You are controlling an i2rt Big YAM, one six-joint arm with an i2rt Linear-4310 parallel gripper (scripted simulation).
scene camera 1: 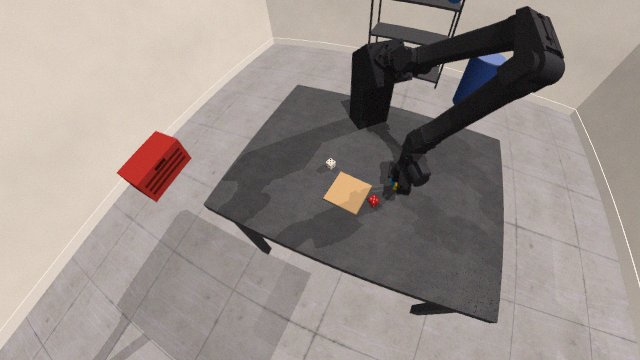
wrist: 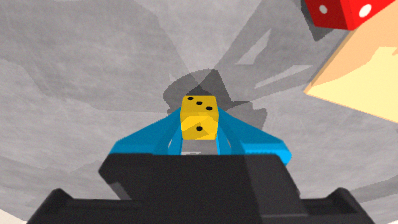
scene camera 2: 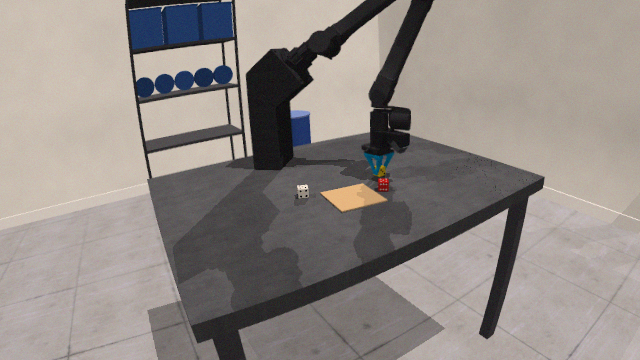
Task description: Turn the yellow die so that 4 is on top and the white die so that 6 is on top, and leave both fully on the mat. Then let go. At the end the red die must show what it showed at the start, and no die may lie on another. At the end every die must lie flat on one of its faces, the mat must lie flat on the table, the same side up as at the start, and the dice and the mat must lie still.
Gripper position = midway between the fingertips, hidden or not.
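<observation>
My gripper (wrist: 199,112) is visible, as are a yellow die (wrist: 199,115) and a tan mat (scene camera 1: 347,192). The mat also appears in scene camera 2 (scene camera 2: 353,197).
</observation>
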